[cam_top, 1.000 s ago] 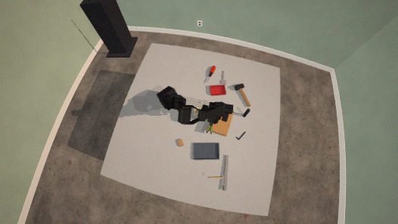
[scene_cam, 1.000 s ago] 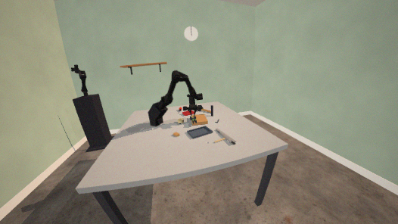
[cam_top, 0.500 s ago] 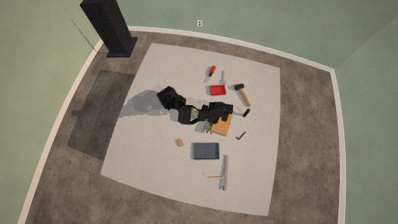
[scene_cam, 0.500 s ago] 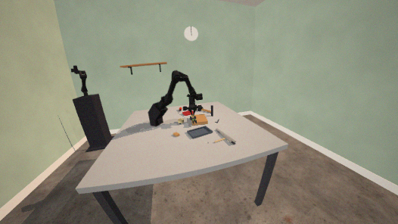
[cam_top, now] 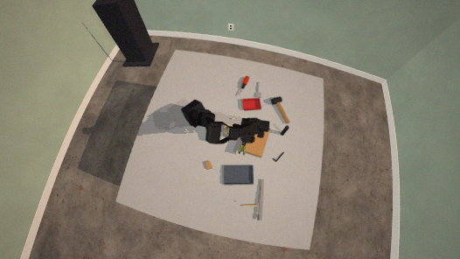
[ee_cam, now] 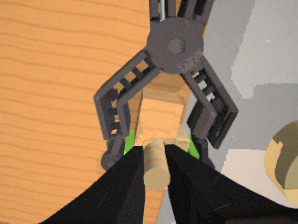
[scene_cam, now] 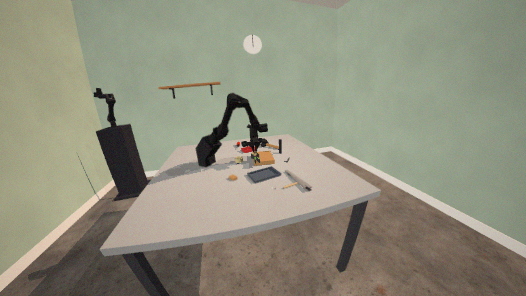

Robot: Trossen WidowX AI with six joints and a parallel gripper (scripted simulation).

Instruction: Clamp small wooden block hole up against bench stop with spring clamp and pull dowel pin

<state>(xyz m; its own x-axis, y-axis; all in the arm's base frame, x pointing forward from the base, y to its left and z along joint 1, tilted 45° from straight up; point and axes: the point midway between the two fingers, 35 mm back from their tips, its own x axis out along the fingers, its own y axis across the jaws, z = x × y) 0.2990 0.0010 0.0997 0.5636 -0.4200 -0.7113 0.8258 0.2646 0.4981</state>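
The dowel pin lies 40 mm below my hand. Round my hand: small wooden block (60 mm below); then bench stop (50 mm below, 10 mm to the left, 10 mm behind); then wooden board (80 mm below, 60 mm ahead).
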